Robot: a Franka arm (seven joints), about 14 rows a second.
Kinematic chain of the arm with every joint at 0, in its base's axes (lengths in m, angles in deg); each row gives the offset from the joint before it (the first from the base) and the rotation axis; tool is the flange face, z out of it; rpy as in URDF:
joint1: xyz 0 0 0.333 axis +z
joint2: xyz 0 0 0 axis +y
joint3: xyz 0 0 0.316 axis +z
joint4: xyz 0.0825 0 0 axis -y
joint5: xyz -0.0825 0 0.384 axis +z
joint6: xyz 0 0 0 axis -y
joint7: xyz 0.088 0 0 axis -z
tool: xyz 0 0 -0.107 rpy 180 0 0
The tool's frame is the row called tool.
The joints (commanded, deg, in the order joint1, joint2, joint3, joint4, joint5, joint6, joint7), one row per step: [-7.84 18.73 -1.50 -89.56 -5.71 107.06 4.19]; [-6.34 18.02 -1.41 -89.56 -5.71 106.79 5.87]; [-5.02 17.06 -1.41 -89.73 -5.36 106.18 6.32]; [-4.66 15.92 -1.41 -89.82 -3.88 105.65 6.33]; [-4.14 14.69 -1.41 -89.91 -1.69 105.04 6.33]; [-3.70 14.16 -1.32 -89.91 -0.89 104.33 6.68]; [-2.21 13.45 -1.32 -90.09 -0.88 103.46 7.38]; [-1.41 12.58 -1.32 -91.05 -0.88 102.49 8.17]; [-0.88 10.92 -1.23 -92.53 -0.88 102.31 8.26]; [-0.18 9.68 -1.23 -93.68 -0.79 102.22 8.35]
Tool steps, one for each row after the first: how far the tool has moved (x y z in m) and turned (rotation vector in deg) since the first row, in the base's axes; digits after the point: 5 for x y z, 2 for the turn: [0.00078 0.01804 0.00770 -0.08 -0.61 -0.11]; [-0.00100 0.03368 0.01623 0.23 -0.88 0.59]; [-0.00442 0.04002 0.02739 1.59 -1.56 0.47]; [-0.00821 0.04919 0.03934 3.66 -2.32 0.37]; [-0.01040 0.05630 0.04412 4.48 -2.23 0.31]; [-0.01325 0.07303 0.04916 4.54 -1.87 1.06]; [-0.01917 0.08204 0.04923 4.62 -0.83 1.01]; [-0.02733 0.08888 0.05466 4.67 -0.82 1.52]; [-0.03349 0.09661 0.05825 4.79 -0.80 2.11]
